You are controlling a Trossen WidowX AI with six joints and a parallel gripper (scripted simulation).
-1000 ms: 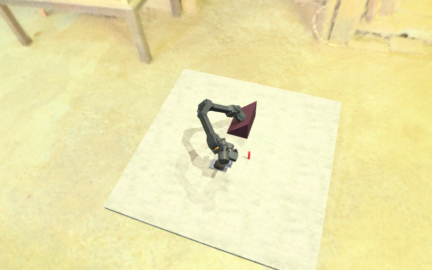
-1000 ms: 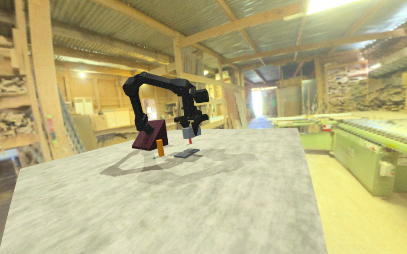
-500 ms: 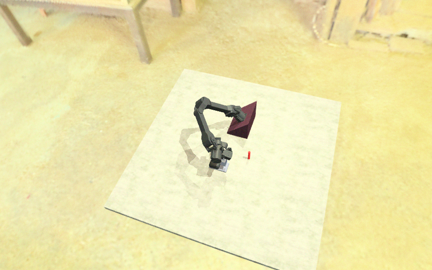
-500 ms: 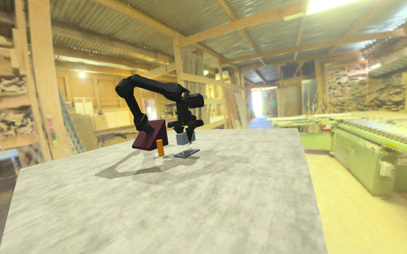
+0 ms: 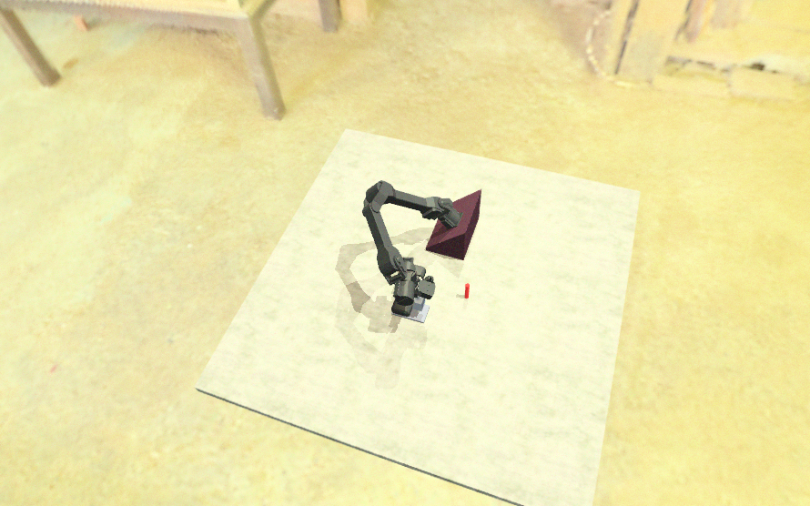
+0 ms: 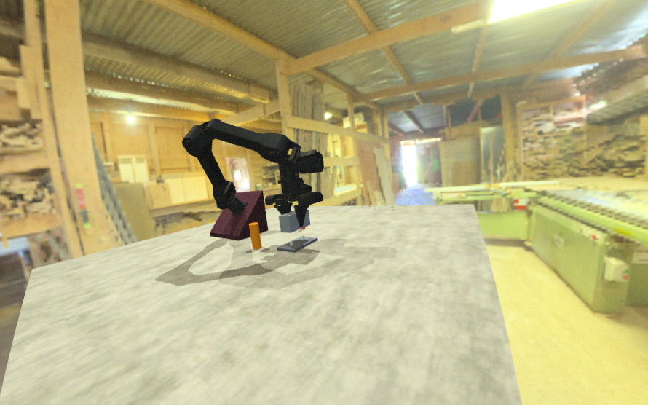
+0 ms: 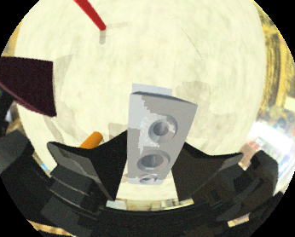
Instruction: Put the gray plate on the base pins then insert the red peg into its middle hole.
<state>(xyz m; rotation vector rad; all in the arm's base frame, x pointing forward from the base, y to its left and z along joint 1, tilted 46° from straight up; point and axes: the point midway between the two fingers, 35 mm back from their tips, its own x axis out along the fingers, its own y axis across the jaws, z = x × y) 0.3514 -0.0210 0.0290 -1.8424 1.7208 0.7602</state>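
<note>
Right now my gripper tip is 50 mm above the gray base. From my gripper tip the other things lie so: red peg (160 mm to the left, 120 mm behind, 20 mm below); then gray plate (30 mm above); then orange cylinder (110 mm behind, 70 mm to the right, 20 mm below).
</note>
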